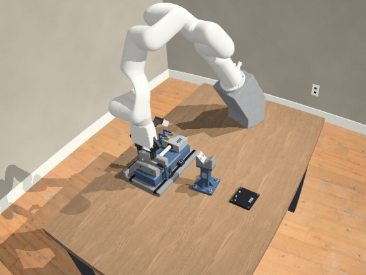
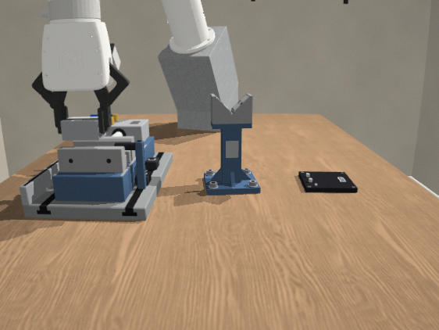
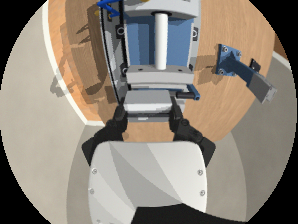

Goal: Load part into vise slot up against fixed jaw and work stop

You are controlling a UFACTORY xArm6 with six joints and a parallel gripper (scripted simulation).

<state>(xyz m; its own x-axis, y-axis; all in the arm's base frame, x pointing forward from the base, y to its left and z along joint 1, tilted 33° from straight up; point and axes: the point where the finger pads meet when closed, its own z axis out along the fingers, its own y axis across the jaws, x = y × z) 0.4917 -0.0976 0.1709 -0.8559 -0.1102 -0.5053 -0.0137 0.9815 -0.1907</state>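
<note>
Right now my hand is right at the part. The rest, counted from my hand: fixed jaw: 3 cm ahead, 2 cm to the left, 5 cm below; black stop rod: 7 cm to the left, 4 cm below; moving jaw: 3 cm behind, 2 cm to the left, 5 cm below.
</note>
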